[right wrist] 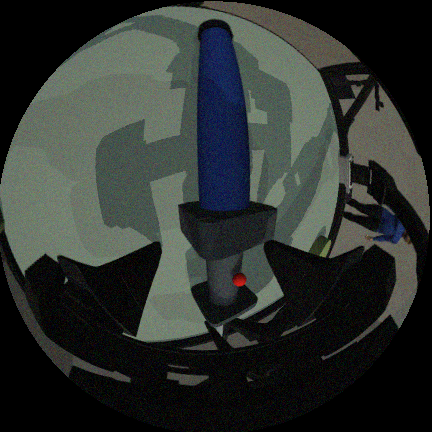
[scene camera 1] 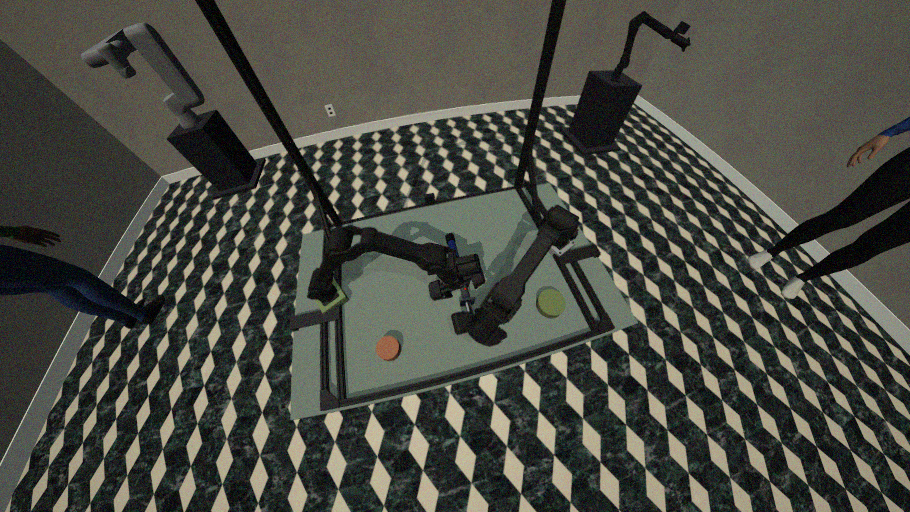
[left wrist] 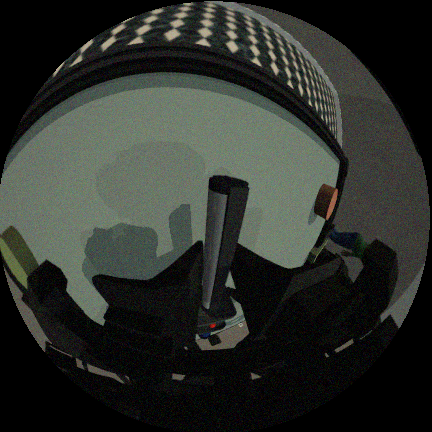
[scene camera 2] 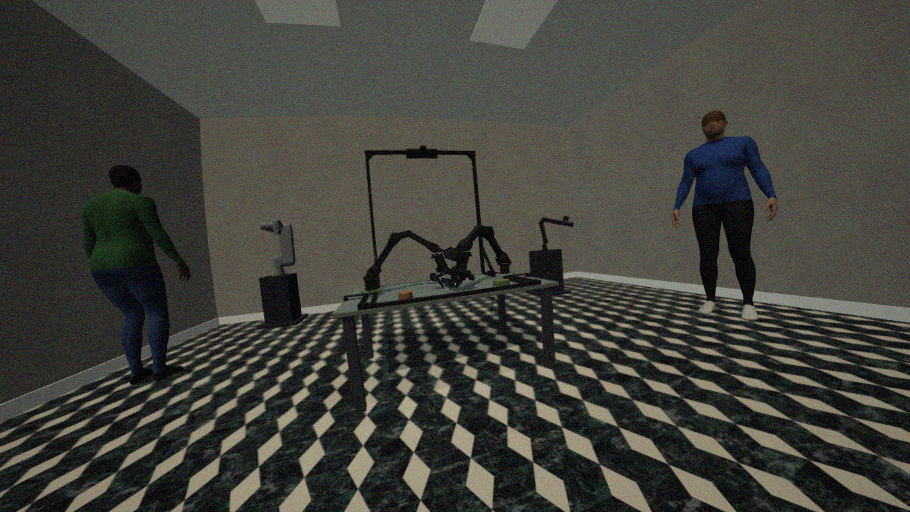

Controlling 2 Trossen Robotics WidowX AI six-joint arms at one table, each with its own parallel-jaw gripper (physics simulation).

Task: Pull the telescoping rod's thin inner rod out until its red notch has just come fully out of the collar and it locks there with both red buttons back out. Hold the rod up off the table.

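Note:
The telescoping rod has a blue outer tube (scene camera 1: 451, 244) (right wrist: 222, 141), a dark collar (right wrist: 227, 231) and a grey sleeve with a red button (right wrist: 239, 279). Its thin grey inner rod (left wrist: 219, 241) (scene camera 1: 465, 303) sticks out of that end. My left gripper (left wrist: 213, 244) (scene camera 1: 470, 319) is shut on the thin inner rod and holds the rod above the table (scene camera 1: 402, 300). My right gripper (right wrist: 212, 246) (scene camera 1: 459, 281) is open, with its fingers apart on either side of the sleeve just below the collar and not touching it. A red spot (left wrist: 212, 325) shows at the rod's base in the left wrist view.
An orange disc (scene camera 1: 388, 348) (left wrist: 325, 201) lies near the table's front left, and a green disc (scene camera 1: 551, 302) near the right. Black gantry posts (scene camera 1: 534, 122) rise from the table's back. A person in blue (scene camera 2: 699, 203) stands at the far right of the room.

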